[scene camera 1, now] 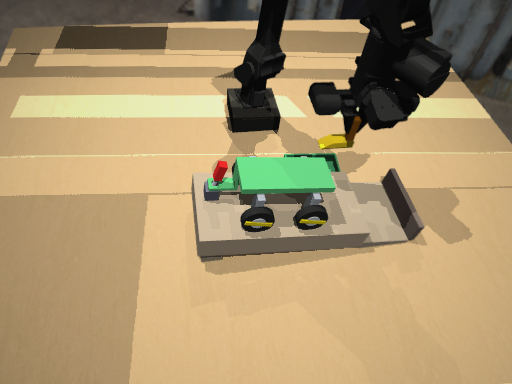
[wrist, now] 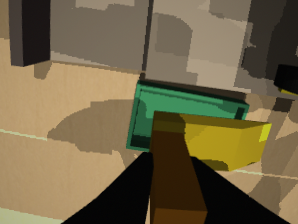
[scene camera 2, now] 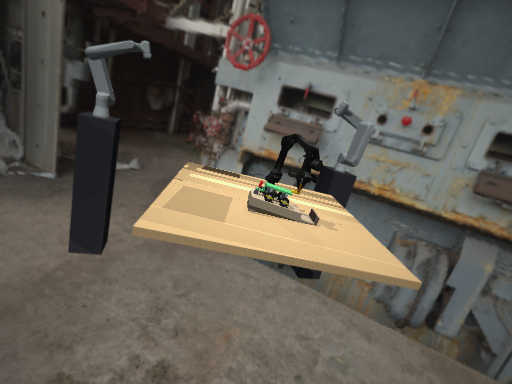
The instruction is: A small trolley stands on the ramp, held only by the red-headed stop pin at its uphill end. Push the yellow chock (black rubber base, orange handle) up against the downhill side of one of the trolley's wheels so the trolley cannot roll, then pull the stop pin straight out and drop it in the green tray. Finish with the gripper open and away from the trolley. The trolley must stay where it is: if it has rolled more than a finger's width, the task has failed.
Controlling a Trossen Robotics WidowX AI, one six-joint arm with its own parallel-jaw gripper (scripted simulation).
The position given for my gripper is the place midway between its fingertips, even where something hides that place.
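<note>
Dark stop plate (scene camera 1: 405, 210). Green-decked trolley (scene camera 1: 256, 175). Ramp (scene camera 1: 218, 230), also (wrist: 241, 53). Green tray (wrist: 148, 101). Yellow chock, carried by my gripper (scene camera 1: 350, 132), also (wrist: 167, 163).
</note>
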